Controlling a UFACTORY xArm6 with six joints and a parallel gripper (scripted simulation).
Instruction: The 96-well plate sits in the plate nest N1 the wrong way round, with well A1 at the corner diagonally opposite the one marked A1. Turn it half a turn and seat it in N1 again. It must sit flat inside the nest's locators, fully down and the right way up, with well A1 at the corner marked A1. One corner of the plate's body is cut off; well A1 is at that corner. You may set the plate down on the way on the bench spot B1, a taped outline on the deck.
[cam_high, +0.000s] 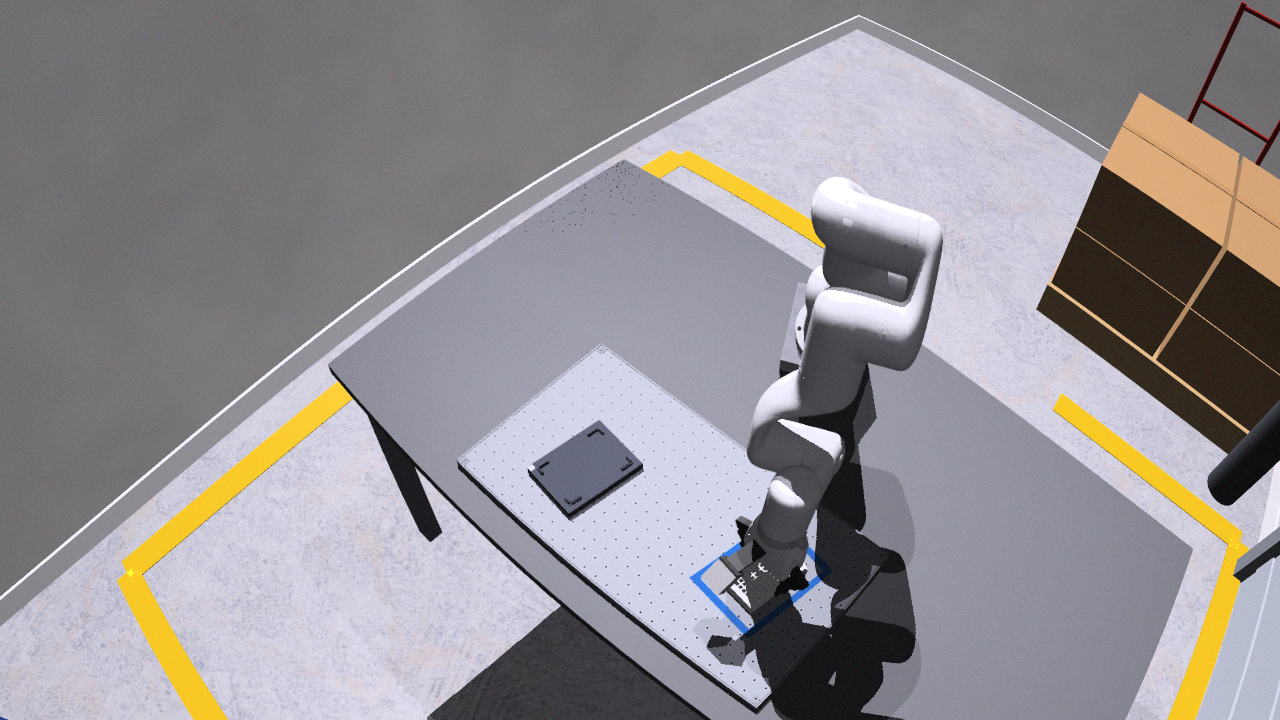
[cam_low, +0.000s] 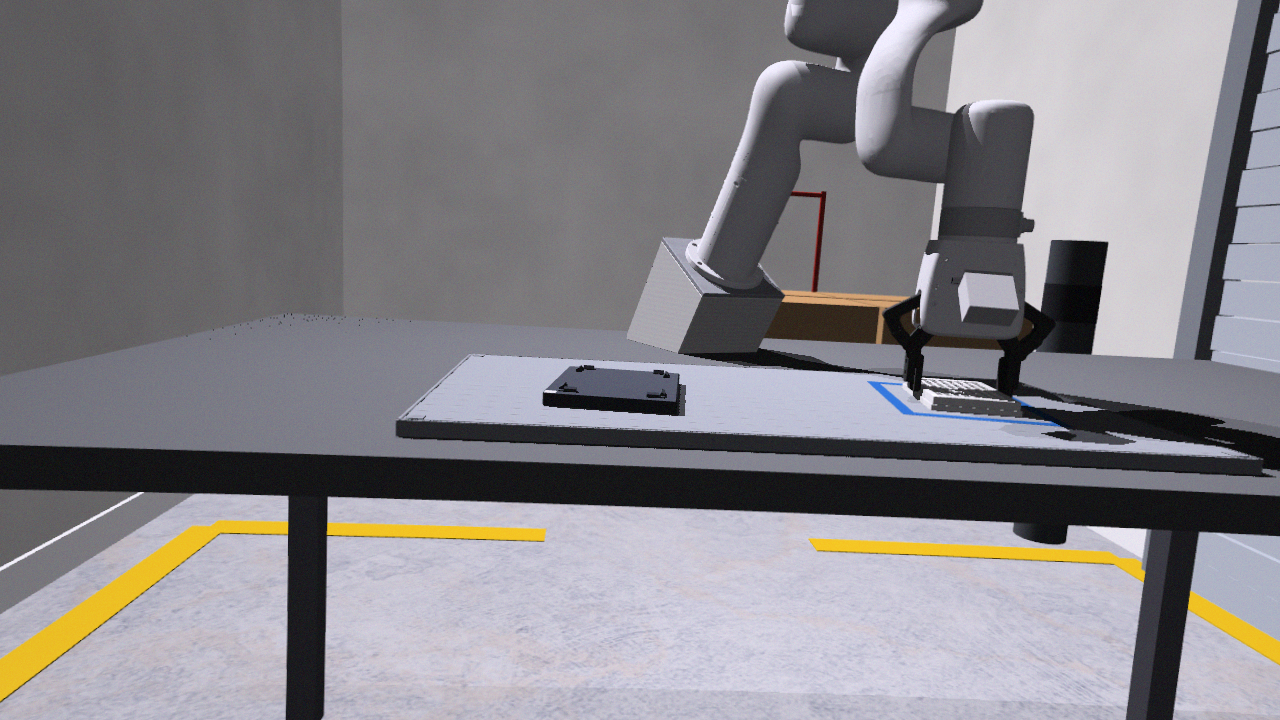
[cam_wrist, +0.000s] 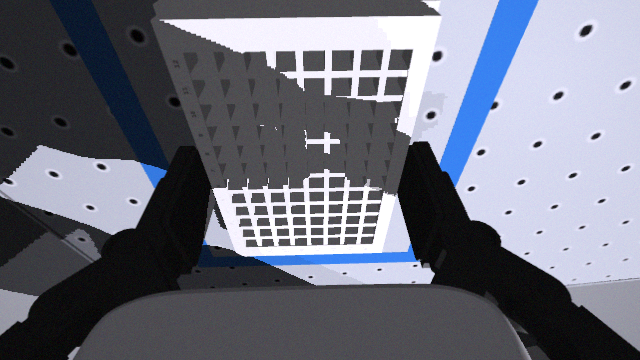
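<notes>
The white 96-well plate lies 10 mm below my hand. Also, from my hand: A1 label: 440 mm to the right, 80 mm ahead, 10 mm below; plate nest N1: 370 mm to the right, 20 mm ahead, 10 mm below.
</notes>
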